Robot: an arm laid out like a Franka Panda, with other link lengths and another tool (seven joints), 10 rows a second.
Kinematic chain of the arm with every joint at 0, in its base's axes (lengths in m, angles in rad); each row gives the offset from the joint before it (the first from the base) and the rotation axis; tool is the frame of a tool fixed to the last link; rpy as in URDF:
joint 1: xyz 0 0 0.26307 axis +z
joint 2: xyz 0 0 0 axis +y
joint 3: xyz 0 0 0.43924 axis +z
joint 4: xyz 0.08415 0 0 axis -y
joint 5: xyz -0.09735 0 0.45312 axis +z
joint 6: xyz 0 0 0 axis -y
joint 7: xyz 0.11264 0 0 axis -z
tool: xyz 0.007 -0.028 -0.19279 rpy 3.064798 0 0.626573
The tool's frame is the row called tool.
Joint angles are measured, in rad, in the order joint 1, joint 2, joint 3, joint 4, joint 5, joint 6, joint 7. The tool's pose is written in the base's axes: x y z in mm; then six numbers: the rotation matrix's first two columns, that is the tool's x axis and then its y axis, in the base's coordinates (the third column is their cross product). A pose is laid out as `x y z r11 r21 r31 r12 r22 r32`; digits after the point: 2 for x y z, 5 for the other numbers.
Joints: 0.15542 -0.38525 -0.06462 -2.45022 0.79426 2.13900 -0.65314
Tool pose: 506.93 96.81 403.44 0.53398 0.60055 0.59515 0.82231 -0.53261 -0.20034
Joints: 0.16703 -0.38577 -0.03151 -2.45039 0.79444 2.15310 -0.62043
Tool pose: 503.60 117.59 404.15 0.53382 0.61170 0.58383 0.82501 -0.52820 -0.20093
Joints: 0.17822 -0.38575 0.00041 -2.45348 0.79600 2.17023 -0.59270
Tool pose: 499.50 137.12 403.12 0.53239 0.62255 0.57357 0.82793 -0.52409 -0.19965
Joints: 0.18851 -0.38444 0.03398 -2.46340 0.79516 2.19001 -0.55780
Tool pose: 492.99 155.83 397.24 0.53952 0.63248 0.55578 0.82603 -0.52545 -0.20389
